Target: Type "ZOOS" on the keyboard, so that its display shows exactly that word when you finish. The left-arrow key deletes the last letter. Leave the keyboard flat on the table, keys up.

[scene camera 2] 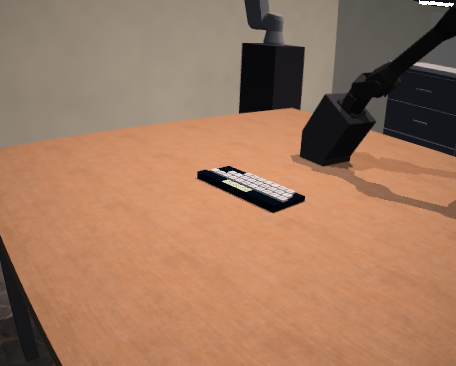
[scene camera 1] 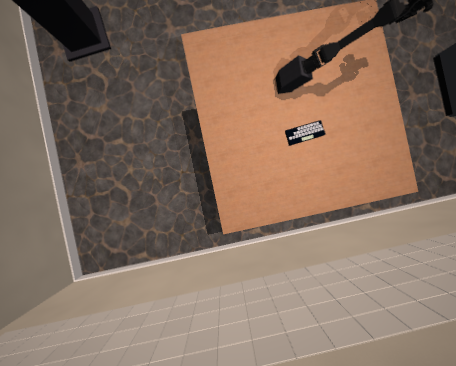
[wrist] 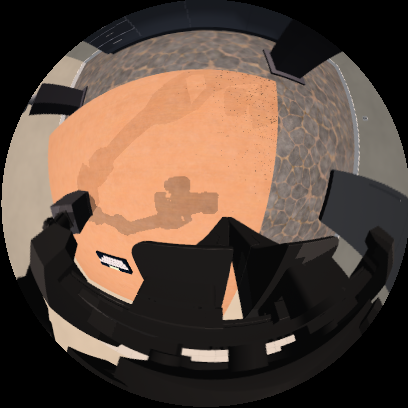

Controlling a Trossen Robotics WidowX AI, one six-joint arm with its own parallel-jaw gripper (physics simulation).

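The keyboard [scene camera 1: 299,141] [scene camera 2: 272,204] [wrist: 102,256] is small and dark with white keys. It lies flat on the table [scene camera 1: 260,190] [scene camera 2: 150,280] [wrist: 150,150], keys up. Its pale green display [scene camera 1: 307,138] [scene camera 2: 236,186] is lit along one long side, but any letters on it are too small to read. My gripper [wrist: 225,221] is shut and empty in the wrist view, with its fingertips together. It is high and far from the keyboard; scene camera 1 shows the end of my arm past the table's top right corner. The gripper does not show in scene camera 2.
My arm's black base block [scene camera 1: 292,75] [scene camera 2: 332,132] stands on the table near the keyboard. A black pedestal [scene camera 1: 75,30] [scene camera 2: 272,77] stands off the table and bears a grey arm in scene camera 2. Dark drawers [scene camera 2: 422,105] stand beyond the table's far right edge.
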